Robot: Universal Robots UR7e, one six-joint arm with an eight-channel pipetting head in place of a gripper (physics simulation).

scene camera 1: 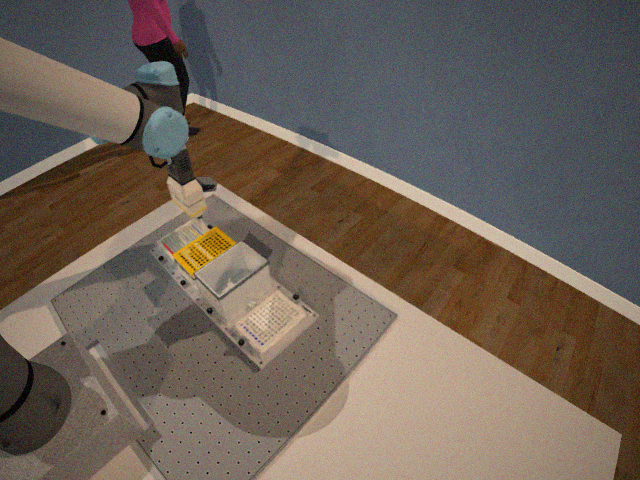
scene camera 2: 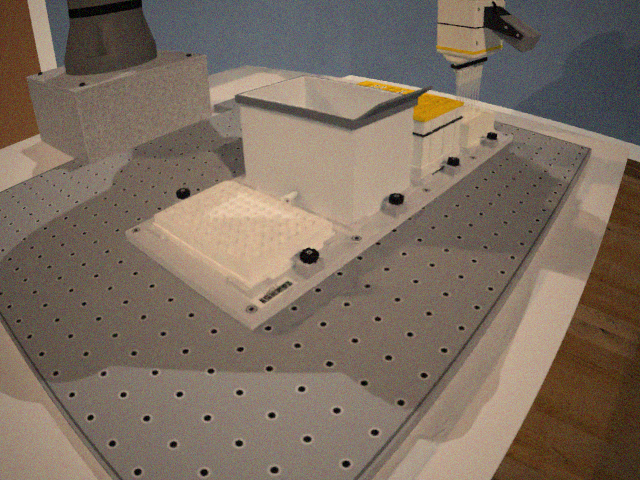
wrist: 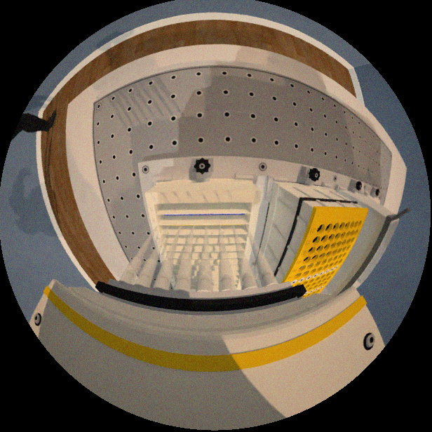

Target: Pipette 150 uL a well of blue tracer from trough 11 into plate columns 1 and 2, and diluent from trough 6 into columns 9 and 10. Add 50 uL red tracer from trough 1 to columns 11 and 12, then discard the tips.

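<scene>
My pipetting head [scene camera 1: 200, 215] [scene camera 2: 467, 98] [wrist: 200, 245] bears eight long, pale tips in a row. The tips point down over the white trough block [scene camera 1: 180, 237] [scene camera 2: 478, 125] [wrist: 210, 192]; their lower ends look close to its top, but whether they are inside a trough is hidden. A blue line [wrist: 204, 214] and a thin yellow line [wrist: 172, 225] show in the block in the wrist view. A red line [scene camera 1: 168, 248] shows at its left edge in scene camera 1. The white well plate [scene camera 1: 271, 320] [scene camera 2: 242, 222] has blue wells [scene camera 1: 253, 335] along its lower-left edge.
A yellow tip rack [scene camera 1: 206, 248] [scene camera 2: 436, 107] [wrist: 345, 220] stands beside the trough block, with some holes dark. A tall, open bin [scene camera 1: 232, 268] [scene camera 2: 320, 149] stands between rack and plate. Black knobs [scene camera 2: 309, 255] [wrist: 202, 166] line the base. A person [scene camera 1: 152, 23] stands by the wall.
</scene>
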